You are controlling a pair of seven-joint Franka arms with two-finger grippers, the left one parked.
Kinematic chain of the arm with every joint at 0, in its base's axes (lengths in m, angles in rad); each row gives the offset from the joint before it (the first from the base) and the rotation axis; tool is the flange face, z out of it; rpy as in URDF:
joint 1: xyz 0 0 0.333 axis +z
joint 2: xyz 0 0 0 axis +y
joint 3: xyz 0 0 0.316 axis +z
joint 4: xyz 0.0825 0 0 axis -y
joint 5: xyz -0.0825 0 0.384 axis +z
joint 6: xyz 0 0 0 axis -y
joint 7: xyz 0.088 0 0 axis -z
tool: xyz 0 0 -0.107 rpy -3.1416 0 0
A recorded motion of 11 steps. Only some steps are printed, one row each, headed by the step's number.
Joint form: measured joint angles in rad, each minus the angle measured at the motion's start. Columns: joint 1, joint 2, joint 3, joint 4, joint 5, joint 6, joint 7.
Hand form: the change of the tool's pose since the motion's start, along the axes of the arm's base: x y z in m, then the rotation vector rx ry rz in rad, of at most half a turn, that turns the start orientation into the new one. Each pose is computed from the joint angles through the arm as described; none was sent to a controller.
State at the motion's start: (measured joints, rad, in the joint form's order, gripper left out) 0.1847 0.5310 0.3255 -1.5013 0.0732 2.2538 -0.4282
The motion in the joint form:
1: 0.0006 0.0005 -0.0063 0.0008 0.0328 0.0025 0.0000
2: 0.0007 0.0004 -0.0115 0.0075 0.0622 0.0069 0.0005
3: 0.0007 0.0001 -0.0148 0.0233 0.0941 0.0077 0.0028
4: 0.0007 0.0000 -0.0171 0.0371 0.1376 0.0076 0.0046
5: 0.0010 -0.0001 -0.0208 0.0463 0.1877 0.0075 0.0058
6: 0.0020 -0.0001 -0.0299 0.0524 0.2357 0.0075 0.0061
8: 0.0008 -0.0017 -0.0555 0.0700 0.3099 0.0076 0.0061
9: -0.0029 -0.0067 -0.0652 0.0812 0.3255 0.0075 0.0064
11: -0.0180 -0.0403 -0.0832 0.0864 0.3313 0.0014 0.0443
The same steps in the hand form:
1: 0.0015 -0.0021 -0.0001 0.0237 0.0123 -0.0193
2: 0.0042 -0.0040 0.0034 0.0489 0.0157 -0.0385
3: 0.0077 -0.0050 0.0114 0.0801 0.0159 -0.0589
4: 0.0102 -0.0052 0.0184 0.1197 0.0243 -0.0818
5: 0.0122 -0.0058 0.0232 0.1619 0.0394 -0.1068
6: 0.0149 -0.0088 0.0259 0.1985 0.0547 -0.1335
8: 0.0238 -0.0216 0.0344 0.2550 0.0657 -0.1863
9: 0.0283 -0.0290 0.0430 0.2701 0.0554 -0.2039
11: 0.0328 -0.0493 0.0678 0.2828 0.0357 -0.2639

